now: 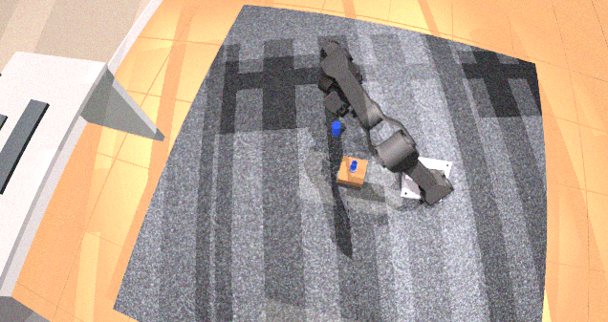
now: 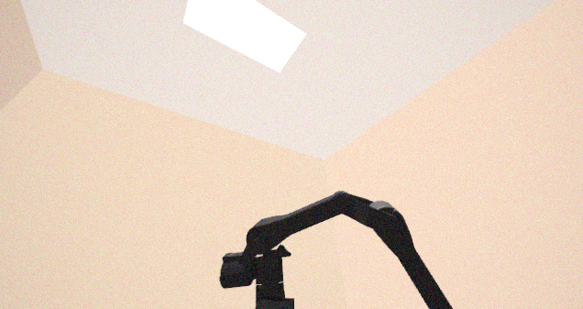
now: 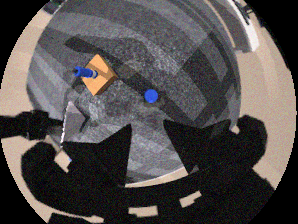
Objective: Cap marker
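Now: gripper tip 30 mm short of the blue marker cap, 20 mm to the right of it and 80 mm above it.
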